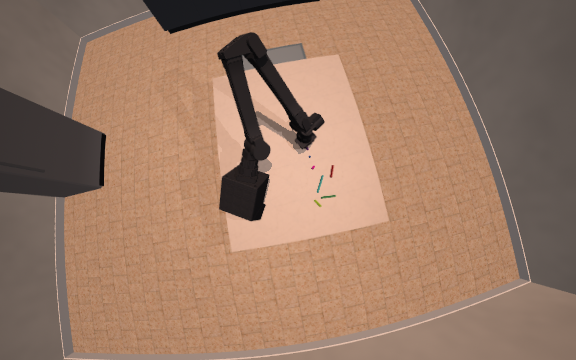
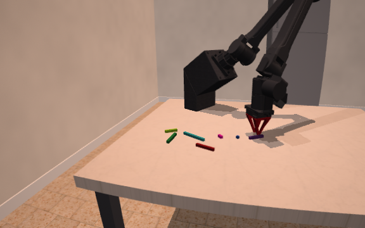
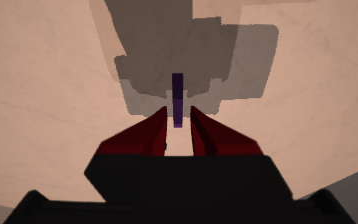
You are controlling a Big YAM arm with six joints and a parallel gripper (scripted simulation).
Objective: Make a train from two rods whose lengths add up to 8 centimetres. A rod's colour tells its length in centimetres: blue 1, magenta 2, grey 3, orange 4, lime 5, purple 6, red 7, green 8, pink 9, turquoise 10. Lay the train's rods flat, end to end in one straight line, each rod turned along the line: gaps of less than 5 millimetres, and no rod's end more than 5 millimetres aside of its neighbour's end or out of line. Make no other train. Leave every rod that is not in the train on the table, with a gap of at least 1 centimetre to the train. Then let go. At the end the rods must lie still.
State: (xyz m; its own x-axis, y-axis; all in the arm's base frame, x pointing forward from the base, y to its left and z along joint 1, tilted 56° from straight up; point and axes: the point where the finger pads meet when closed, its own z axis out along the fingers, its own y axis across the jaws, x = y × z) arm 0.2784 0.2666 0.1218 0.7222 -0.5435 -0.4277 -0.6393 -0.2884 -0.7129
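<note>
My gripper is now 2 cm above the purple rod. Round my hand: red rod (17 cm ahead, 13 cm to the right, 2 cm below); then magenta rod (6 cm ahead, 12 cm to the right, 2 cm below); then blue rod (3 cm ahead, 6 cm to the right, 2 cm below).
</note>
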